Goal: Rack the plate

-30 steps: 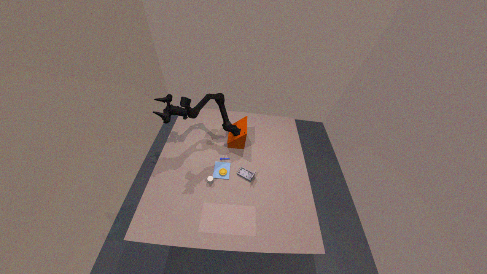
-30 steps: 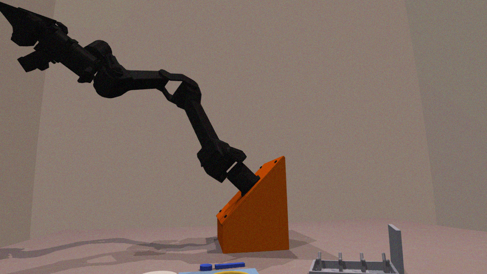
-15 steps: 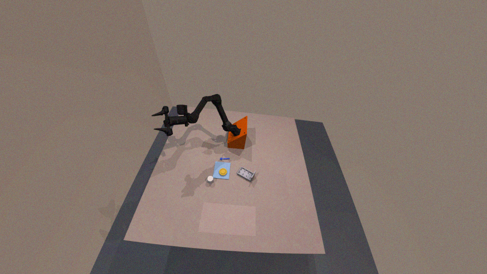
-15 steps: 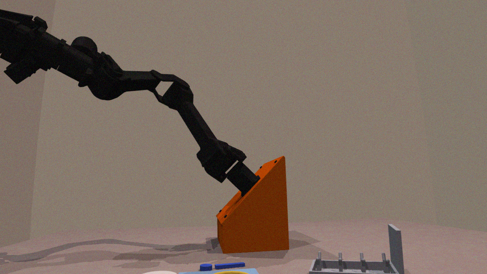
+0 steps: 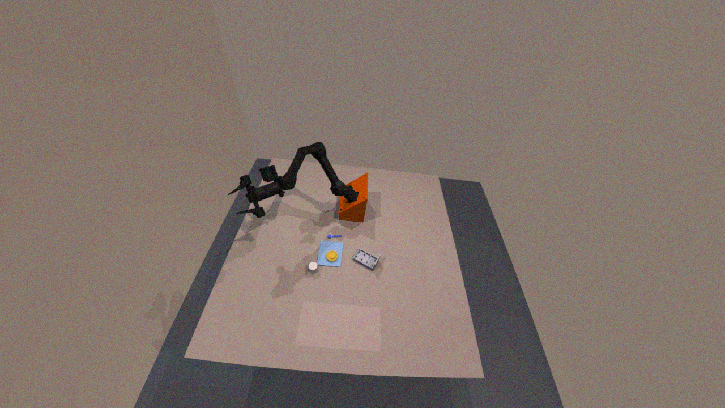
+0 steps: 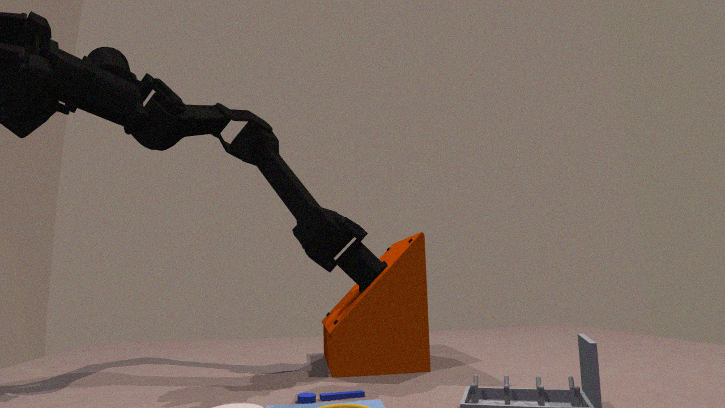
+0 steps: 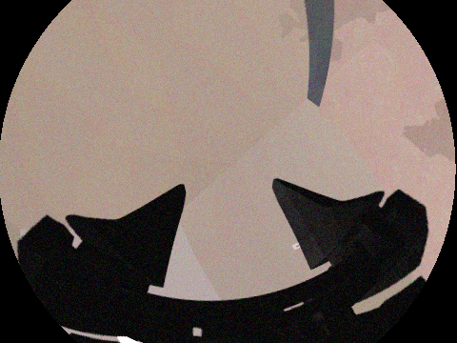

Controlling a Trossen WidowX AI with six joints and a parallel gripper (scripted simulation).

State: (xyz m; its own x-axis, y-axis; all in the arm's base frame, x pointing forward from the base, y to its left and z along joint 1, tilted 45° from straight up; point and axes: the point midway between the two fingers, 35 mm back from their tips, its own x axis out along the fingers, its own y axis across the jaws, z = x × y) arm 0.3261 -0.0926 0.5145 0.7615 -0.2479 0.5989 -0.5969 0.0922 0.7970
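Now: the yellow plate 60 mm behind my gripper tip, 400 mm to the left of it and 390 mm below it. Also, from my gripper tip: grey dish rack: 90 mm behind, 590 mm to the left, 380 mm below; white cup: 30 mm ahead, 330 mm to the left, 380 mm below; blue spoon: 190 mm behind, 380 mm to the left, 400 mm below.
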